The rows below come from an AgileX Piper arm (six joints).
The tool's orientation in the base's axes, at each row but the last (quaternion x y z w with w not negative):
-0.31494, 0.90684, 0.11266, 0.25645
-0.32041, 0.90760, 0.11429, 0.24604
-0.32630, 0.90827, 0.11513, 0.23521
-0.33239, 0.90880, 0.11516, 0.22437
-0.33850, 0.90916, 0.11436, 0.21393
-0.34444, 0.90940, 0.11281, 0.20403
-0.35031, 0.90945, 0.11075, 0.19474
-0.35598, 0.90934, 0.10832, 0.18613
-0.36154, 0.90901, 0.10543, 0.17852
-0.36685, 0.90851, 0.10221, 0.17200
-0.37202, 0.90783, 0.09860, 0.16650
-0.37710, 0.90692, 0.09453, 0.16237
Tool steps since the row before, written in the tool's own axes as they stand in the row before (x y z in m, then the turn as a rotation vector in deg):
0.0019, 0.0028, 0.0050, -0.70, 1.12, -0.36
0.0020, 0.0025, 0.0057, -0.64, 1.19, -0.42
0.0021, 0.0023, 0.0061, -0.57, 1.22, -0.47
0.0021, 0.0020, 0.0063, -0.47, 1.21, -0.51
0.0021, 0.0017, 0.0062, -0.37, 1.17, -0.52
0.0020, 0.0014, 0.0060, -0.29, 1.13, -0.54
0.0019, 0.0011, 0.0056, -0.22, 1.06, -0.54
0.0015, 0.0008, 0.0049, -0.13, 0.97, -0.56
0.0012, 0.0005, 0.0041, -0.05, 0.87, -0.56
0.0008, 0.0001, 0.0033, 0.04, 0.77, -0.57
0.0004, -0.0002, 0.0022, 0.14, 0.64, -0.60
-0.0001, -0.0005, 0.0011, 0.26, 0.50, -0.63
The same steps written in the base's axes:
-0.0011, 0.0030, -0.0051, -0.38, 1.10, 0.73
-0.0008, 0.0030, -0.0058, -0.48, 1.10, 0.75
-0.0008, 0.0028, -0.0062, -0.57, 1.06, 0.76
-0.0006, 0.0026, -0.0064, -0.64, 0.99, 0.75
-0.0006, 0.0023, -0.0063, -0.69, 0.90, 0.71
-0.0005, 0.0019, -0.0062, -0.72, 0.81, 0.68
-0.0005, 0.0016, -0.0058, -0.72, 0.72, 0.65
-0.0003, 0.0013, -0.0050, -0.73, 0.60, 0.62
-0.0001, 0.0009, -0.0042, -0.71, 0.47, 0.59
0.0002, 0.0006, -0.0033, -0.70, 0.34, 0.55
0.0004, 0.0003, -0.0022, -0.68, 0.18, 0.54
0.0007, 0.0000, -0.0010, -0.67, -0.01, 0.51

